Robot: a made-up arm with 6 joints. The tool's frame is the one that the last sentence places.
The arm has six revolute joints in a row. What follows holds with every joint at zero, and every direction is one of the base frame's. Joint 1 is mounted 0.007 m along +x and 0.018 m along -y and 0.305 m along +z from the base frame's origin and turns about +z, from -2.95 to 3.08 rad. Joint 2 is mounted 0.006 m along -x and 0.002 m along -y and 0.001 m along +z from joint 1 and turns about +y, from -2.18 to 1.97 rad. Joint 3 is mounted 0.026 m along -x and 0.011 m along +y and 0.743 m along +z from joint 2 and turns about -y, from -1.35 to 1.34 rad. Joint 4 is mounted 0.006 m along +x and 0.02 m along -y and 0.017 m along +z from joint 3 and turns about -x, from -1.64 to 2.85 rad. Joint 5 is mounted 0.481 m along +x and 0.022 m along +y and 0.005 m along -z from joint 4 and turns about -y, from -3.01 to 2.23 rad. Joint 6 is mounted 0.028 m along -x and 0.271 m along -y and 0.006 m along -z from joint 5 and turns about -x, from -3.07 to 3.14 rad. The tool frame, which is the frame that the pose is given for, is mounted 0.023 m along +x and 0.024 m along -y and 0.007 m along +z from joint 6; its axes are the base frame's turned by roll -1.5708, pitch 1.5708 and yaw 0 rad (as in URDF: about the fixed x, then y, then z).
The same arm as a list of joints. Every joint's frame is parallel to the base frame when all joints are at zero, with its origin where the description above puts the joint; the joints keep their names.
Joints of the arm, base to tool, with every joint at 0 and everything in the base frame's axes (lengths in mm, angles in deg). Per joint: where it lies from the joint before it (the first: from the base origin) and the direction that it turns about. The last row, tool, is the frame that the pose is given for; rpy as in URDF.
joint 1: axis +z offset 7.0 -18.0 305.0
joint 2: axis +y offset -6.0 -2.0 1.0
joint 3: axis -y offset -26.0 11.0 743.0
joint 4: axis -x offset 6.0 -20.0 17.0
joint 5: axis -y offset 481.0 22.0 -5.0
joint 6: axis -x offset -28.0 -271.0 -6.0
tool: offset 23.0 -24.0 7.0 rpy -90.00 90.00 0.00
Joint limits (deg, base to tool): -169.02..176.47 -124.90..112.87 -77.35..76.78 -93.97..163.29 -172.46..127.77 -175.90..179.91

